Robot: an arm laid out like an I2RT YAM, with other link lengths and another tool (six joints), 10 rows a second.
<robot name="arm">
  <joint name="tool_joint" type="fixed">
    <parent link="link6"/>
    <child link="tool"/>
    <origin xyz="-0.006 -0.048 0.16" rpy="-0.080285 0 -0.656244"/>
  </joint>
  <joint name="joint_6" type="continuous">
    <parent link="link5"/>
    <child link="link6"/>
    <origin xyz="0.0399 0 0.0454" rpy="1.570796 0 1.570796"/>
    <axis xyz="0 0 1"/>
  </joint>
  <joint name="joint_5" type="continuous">
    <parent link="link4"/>
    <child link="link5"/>
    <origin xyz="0.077 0.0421 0.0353" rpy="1.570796 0 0"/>
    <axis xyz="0 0 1"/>
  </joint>
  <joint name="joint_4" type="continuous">
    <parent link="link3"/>
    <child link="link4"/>
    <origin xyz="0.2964 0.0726 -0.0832"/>
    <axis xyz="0 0 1"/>
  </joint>
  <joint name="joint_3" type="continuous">
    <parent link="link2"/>
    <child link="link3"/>
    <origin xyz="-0.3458 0 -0.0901" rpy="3.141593 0 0"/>
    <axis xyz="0 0 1"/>
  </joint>
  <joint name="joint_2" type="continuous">
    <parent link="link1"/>
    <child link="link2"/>
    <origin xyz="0.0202 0.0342 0.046" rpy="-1.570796 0 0"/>
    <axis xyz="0 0 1"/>
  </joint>
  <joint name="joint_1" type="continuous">
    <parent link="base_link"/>
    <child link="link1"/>
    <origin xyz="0 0 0.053"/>
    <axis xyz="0 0 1"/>
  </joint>
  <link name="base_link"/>
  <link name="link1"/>
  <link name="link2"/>
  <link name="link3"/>
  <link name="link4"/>
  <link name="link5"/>
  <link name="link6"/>
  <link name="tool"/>
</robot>
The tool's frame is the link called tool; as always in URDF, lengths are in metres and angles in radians. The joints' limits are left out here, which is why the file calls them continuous.
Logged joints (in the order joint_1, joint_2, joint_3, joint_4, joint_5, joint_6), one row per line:
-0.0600, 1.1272, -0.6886, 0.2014, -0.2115, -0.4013
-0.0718, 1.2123, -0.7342, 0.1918, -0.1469, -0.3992
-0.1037, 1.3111, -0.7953, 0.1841, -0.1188, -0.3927
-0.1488, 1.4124, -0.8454, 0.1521, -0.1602, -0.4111
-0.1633, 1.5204, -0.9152, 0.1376, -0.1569, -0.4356
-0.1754, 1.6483, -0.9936, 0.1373, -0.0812, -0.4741
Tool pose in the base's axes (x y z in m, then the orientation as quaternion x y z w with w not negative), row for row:
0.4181, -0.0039, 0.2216, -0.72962, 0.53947, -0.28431, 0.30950
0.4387, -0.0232, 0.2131, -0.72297, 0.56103, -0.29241, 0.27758
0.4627, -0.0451, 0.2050, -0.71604, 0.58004, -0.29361, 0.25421
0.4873, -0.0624, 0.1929, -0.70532, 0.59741, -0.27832, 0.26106
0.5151, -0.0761, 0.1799, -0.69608, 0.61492, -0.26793, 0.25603
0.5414, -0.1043, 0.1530, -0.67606, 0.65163, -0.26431, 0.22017
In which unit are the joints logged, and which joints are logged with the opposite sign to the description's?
The joints are logged in radians. Opposite sign: joint_3, joint_4, joint_6.
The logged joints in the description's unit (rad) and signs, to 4 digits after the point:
-0.0600, 1.1272, 0.6886, -0.2014, -0.2115, 0.4013
-0.0718, 1.2123, 0.7342, -0.1918, -0.1469, 0.3992
-0.1037, 1.3111, 0.7953, -0.1841, -0.1188, 0.3927
-0.1488, 1.4124, 0.8454, -0.1521, -0.1602, 0.4111
-0.1633, 1.5204, 0.9152, -0.1376, -0.1569, 0.4356
-0.1754, 1.6483, 0.9936, -0.1373, -0.0812, 0.4741

